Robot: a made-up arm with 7 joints.
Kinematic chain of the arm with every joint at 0, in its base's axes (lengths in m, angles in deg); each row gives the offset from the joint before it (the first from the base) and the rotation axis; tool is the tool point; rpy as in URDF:
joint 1: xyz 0 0 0.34 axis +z
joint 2: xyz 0 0 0 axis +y
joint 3: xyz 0 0 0.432 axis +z
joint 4: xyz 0.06 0 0 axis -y
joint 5: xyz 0.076 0 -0.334 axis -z
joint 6: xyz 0 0 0 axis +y
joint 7: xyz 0.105 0 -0.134 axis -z
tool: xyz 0 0 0 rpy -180 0 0
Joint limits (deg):
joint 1: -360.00..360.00
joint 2: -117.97..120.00
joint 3: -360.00..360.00
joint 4: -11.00..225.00
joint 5: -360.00..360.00
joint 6: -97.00..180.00
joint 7: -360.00..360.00
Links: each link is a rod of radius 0.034 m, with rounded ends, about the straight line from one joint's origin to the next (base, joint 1, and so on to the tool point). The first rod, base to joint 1, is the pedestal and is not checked.
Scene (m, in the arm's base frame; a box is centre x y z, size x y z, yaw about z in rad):
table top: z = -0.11
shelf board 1: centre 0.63 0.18 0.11 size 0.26 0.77 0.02 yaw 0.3
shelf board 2: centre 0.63 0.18 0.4 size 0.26 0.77 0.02 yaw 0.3
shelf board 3: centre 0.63 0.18 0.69 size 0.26 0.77 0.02 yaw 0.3
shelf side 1: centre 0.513 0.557 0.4 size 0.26 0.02 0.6 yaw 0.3
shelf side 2: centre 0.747 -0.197 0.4 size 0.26 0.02 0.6 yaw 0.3
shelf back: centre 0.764 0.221 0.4 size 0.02 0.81 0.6 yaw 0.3
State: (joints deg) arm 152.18 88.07 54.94 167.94 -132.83 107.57 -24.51
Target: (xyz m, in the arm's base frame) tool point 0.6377 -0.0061 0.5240
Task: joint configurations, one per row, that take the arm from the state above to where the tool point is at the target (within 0.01 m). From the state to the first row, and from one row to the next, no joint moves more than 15 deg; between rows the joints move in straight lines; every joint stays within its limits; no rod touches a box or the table.
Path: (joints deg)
1: 159.08 80.04 65.12 153.13 -131.81 102.79 -24.51
2: 165.98 72.01 75.29 138.31 -130.79 98.01 -24.51
3: 172.88 63.98 85.47 123.50 -129.77 93.22 -24.51
4: 179.78 55.95 95.65 108.68 -128.74 88.44 -24.51
5: 186.68 47.93 105.83 93.87 -127.72 83.66 -24.51
6: 193.58 39.90 116.00 79.06 -126.70 78.88 -24.51
7: 200.48 31.87 126.18 64.24 -125.68 74.10 -24.51
8: 207.38 23.84 136.36 49.43 -124.66 69.32 -24.51
9: 214.28 15.81 146.54 34.61 -123.64 64.53 -24.51
10: 215.63 3.11 144.56 45.41 -125.33 65.02 -24.51
11: 216.98 -9.59 142.58 56.20 -127.02 65.51 -24.51
12: 218.34 -22.29 140.61 67.00 -128.71 66.00 -24.51

